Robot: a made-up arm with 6 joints. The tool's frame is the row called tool.
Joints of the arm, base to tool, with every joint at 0 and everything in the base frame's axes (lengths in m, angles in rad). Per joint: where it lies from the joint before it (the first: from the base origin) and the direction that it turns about. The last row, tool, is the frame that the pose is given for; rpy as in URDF.
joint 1: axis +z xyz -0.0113 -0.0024 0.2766
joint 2: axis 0.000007 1 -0.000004 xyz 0.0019 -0.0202 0.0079
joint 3: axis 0.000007 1 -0.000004 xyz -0.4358 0.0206 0.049
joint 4: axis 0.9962 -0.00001 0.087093 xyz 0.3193 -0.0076 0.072
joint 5: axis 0.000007 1 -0.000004 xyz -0.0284 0.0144 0.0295
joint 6: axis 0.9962 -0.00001 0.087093 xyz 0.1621 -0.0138 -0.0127
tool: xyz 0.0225 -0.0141 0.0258 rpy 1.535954 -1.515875 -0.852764
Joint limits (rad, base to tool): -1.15..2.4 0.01..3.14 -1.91..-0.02 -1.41..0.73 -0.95..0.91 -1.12..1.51
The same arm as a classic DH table. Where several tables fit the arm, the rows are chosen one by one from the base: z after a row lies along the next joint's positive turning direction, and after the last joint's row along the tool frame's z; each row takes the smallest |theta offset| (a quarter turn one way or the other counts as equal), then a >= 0, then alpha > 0; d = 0 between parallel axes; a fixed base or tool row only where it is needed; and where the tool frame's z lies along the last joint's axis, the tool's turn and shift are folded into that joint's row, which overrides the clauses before.
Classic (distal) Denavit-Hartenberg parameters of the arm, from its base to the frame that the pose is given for. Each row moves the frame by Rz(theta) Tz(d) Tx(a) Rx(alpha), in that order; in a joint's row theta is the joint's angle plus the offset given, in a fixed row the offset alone. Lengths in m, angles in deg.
base (fixed): theta offset 11.99  d 0.0000  a -0.0116  alpha 0.00
joint 1: theta offset -11.99  d 0.2845  a 0.0019  alpha -90.00
joint 2: theta offset 6.42  d 0.0000  a -0.4385  alpha 0.00
joint 3: theta offset 78.59  d -0.0072  a -0.0439  alpha 90.00
joint 4: theta offset 0.00  d 0.2986  a -0.0319  alpha -90.00
joint 5: theta offset 0.00  d 0.0006  a 0.0268  alpha 90.00
joint 6: theta offset -6.28  d 0.2052  a -0.0221  alpha 140.57
tool (fixed): theta offset 168.84  d 0.0262  a 0.0000  alpha 0.00
Joint limits (deg, base to tool): -65.89..137.51 0.57..179.91 -109.43..-1.15 -80.79..41.83 -54.43..52.14 -64.17..86.52

